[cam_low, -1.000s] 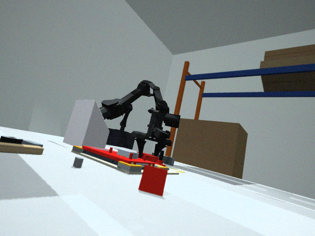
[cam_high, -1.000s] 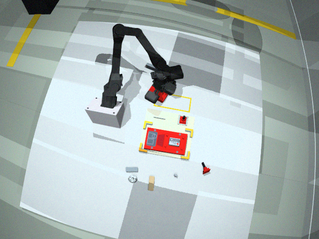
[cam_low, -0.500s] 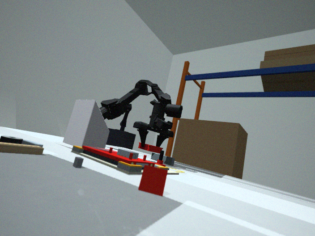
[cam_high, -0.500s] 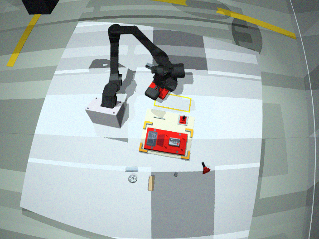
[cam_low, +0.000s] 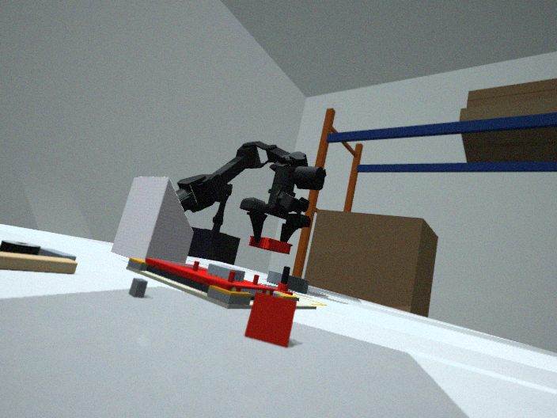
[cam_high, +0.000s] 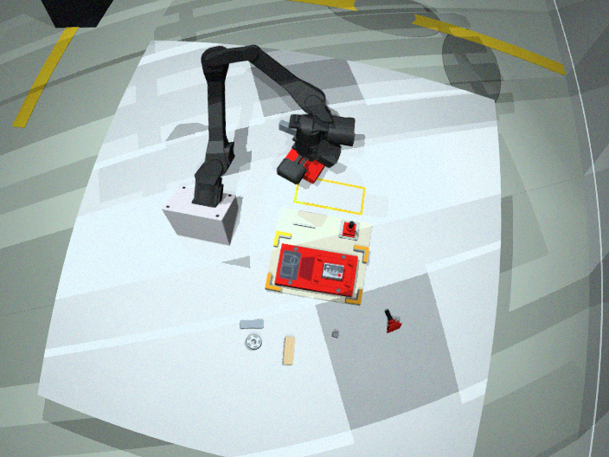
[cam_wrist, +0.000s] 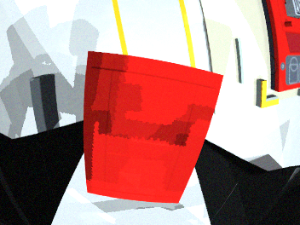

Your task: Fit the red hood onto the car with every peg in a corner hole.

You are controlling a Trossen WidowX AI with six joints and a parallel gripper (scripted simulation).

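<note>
Right now the grey engine block is 240 mm to the right of my gripper tip, 120 mm ahead of it and 80 mm below it. Round my gripper tip: red hood 10 mm above; then wooden block 470 mm to the right, 90 mm below, 50 mm ahead.
</note>
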